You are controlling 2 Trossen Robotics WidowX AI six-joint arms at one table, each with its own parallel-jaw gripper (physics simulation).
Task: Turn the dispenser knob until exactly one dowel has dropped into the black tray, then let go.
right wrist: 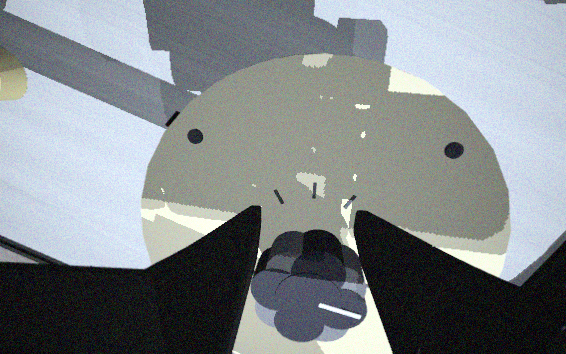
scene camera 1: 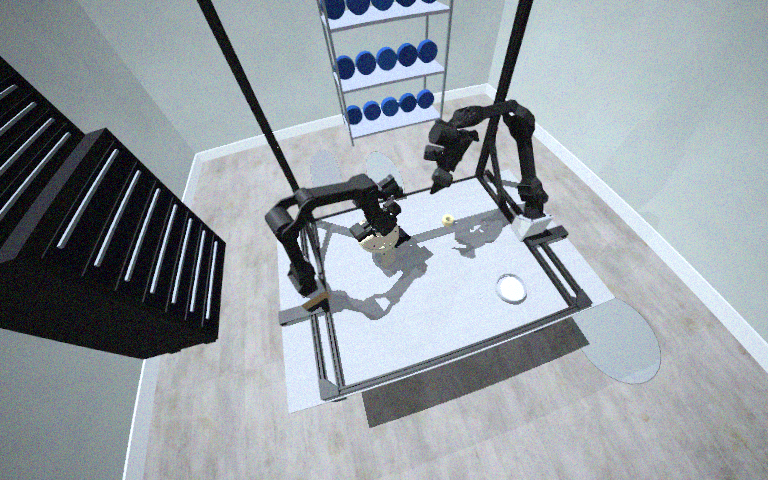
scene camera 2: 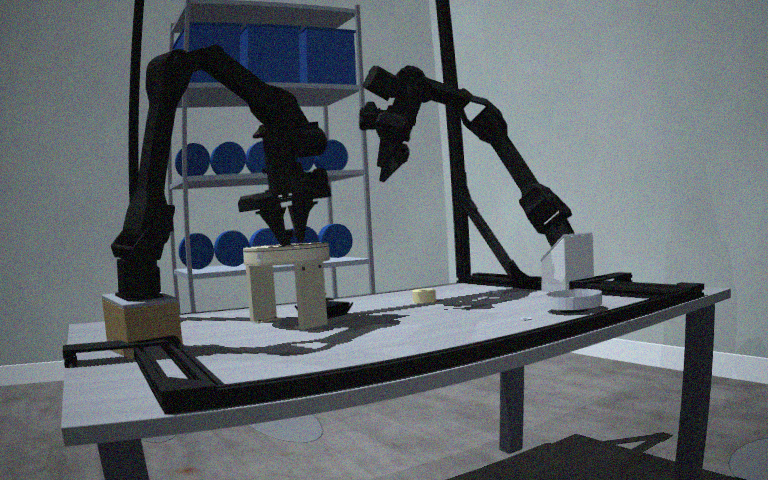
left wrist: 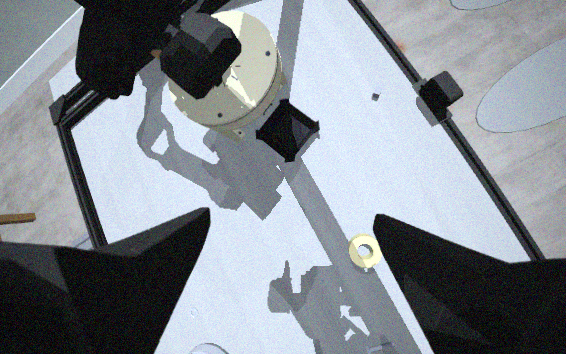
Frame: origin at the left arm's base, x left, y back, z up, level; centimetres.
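Seen in the pictures: left gripper, fingertip midpoint: [scene camera 1: 432, 187] [scene camera 2: 380, 174] [left wrist: 293, 218]; right gripper, fingertip midpoint: [right wrist: 307, 218] [scene camera 1: 380, 232] [scene camera 2: 292, 243]; left arm's base, link origin: [scene camera 1: 534, 215] [scene camera 2: 566, 245]; right arm's base, link origin: [scene camera 1: 306, 286] [scene camera 2: 138, 296].
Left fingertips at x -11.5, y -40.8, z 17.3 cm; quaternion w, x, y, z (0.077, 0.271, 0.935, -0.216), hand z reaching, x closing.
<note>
Offsets run from my left fingertips to a thing's top centre.
The cream round dispenser {dz -12.7, dx +2.7, dy -22.0 cm} [scene camera 1: 373, 244] [scene camera 2: 286, 255] [left wrist: 255, 42] [right wrist: 400, 125] stands on legs under my right gripper. Its dark lobed knob {dz -9.9, dx +2.7, dy -22.0 cm} [right wrist: 310, 300] has a white line on top. My right gripper [scene camera 2: 292, 242] [right wrist: 307, 218] points down at the dispenser's top, shut on the knob, with one finger on each side. In the left wrist view the right arm covers the knob. The black tray {dz -24.9, dx -0.7, dy -13.8 cm} [scene camera 2: 340, 307] [left wrist: 287, 131] sits on the table beside the dispenser; no dowel shows in its dark inside. My left gripper [scene camera 2: 386, 176] [left wrist: 293, 218] is open and empty, high above the table.
A pale yellow ring {dz -24.9, dx -2.8, dy +10.4 cm} [scene camera 2: 423, 296] [left wrist: 354, 251] lies on the table below the left gripper. A round white dish {dz -24.2, dx +34.0, dy +20.3 cm} [scene camera 1: 511, 288] [scene camera 2: 574, 300] stands at the right. A black frame [scene camera 2: 339, 370] runs along the table's edges. A shelf rack [scene camera 2: 269, 89] with blue items stands behind.
</note>
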